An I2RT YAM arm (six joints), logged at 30 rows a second.
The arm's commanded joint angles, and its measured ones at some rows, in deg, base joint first. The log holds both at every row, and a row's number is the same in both.
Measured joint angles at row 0:
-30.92 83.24 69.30 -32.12 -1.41 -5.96
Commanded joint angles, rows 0 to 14:
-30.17 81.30 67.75 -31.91 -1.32 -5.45
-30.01 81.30 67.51 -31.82 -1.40 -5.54
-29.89 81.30 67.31 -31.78 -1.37 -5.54
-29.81 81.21 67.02 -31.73 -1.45 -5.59
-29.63 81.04 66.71 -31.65 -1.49 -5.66
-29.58 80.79 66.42 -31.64 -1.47 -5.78
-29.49 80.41 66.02 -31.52 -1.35 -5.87
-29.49 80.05 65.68 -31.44 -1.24 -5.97
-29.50 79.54 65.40 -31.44 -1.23 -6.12
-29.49 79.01 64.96 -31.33 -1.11 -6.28
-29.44 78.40 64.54 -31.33 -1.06 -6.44
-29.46 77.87 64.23 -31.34 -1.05 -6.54
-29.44 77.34 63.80 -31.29 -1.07 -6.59
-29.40 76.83 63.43 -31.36 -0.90 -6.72
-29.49 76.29 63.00 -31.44 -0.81 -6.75
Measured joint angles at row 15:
-30.06 78.81 64.14 -32.14 -1.41 -6.02
